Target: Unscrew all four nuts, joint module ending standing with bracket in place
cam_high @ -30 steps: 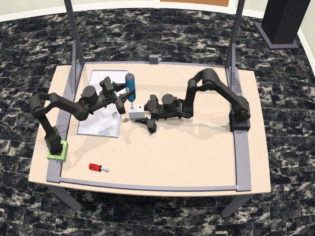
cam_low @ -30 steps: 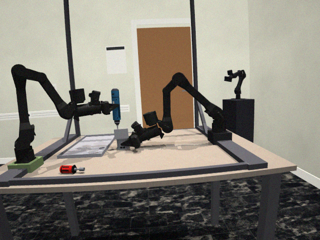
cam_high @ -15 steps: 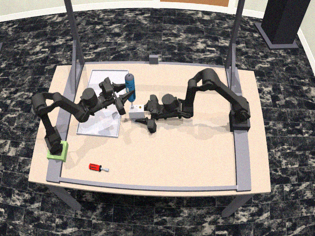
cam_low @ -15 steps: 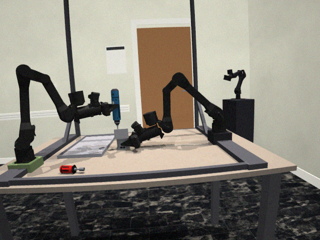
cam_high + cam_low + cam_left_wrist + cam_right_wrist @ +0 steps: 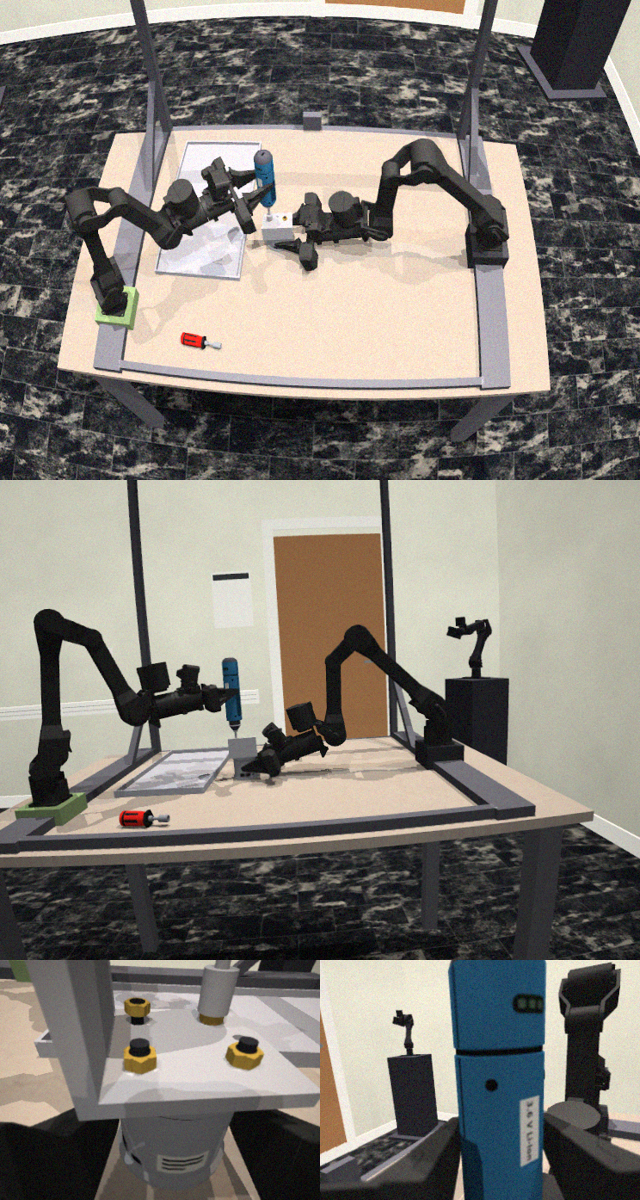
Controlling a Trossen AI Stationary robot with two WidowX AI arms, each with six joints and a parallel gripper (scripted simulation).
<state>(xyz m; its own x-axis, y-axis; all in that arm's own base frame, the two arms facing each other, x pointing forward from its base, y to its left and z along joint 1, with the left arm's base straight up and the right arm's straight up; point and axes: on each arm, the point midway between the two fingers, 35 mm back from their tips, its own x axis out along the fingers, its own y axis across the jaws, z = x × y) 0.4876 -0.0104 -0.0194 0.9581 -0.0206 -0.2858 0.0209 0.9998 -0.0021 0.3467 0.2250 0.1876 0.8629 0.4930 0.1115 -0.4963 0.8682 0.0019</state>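
Note:
Now: the joint module 3 cm to the right of my left hand and 1 cm behind it. Round my left hand: grey bracket: 4 cm above, 3 cm to the right, 1 cm behind; nut: 3 cm above, 2 cm behind, 1 cm to the right; socket: 5 cm above, 4 cm to the right, 3 cm behind.

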